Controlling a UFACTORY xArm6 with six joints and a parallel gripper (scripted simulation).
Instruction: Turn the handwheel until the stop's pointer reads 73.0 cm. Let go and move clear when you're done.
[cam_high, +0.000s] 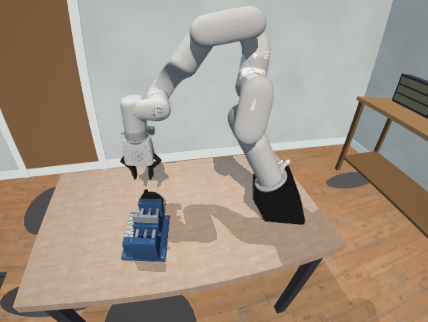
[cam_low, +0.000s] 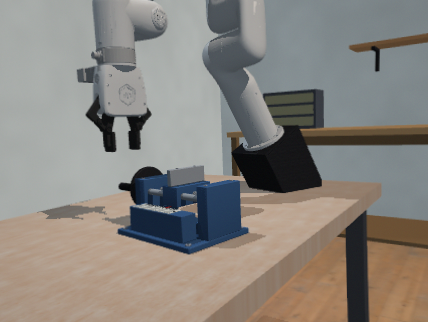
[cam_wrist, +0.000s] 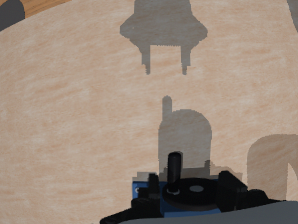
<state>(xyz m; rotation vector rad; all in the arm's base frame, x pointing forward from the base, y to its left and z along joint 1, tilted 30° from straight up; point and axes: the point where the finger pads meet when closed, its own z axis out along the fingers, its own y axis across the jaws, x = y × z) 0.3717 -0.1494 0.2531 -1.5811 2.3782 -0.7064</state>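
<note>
Now: hand 90 mm above the black handwheel, 20 mm to the right of it and 10 mm short of it. Round my hand: grey stop block 150 mm to the left, 80 mm below, 60 mm ahead.
</note>
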